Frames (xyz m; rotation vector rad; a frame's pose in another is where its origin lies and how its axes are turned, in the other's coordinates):
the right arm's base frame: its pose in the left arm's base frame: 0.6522 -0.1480 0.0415 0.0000 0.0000 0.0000
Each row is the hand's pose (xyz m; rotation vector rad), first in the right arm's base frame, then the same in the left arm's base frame.
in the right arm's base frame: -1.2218 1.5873 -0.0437 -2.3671 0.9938 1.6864
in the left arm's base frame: -0.5696 1.4393 -0.0022 -2.3671 0.9938 1.6864
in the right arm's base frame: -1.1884 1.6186 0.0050 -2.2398 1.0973 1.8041
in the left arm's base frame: -0.5362 1.4706 0.0465 -2.2398 1.0973 1.8041
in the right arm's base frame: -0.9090 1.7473 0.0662 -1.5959 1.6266 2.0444
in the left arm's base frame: -0.2568 1.5993 0.1077 -1.5959 1.6266 2.0444
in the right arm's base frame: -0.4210 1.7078 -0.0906 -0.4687 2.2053 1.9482
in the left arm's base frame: 0.2312 1.5598 -0.0491 -0.4687 2.2053 1.9482
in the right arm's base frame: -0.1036 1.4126 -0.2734 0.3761 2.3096 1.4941
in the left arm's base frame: 0.5486 1.2646 -0.2319 0.3761 2.3096 1.4941
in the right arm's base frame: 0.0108 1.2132 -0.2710 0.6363 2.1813 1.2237
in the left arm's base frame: 0.6630 1.0652 -0.2295 0.6363 2.1813 1.2237
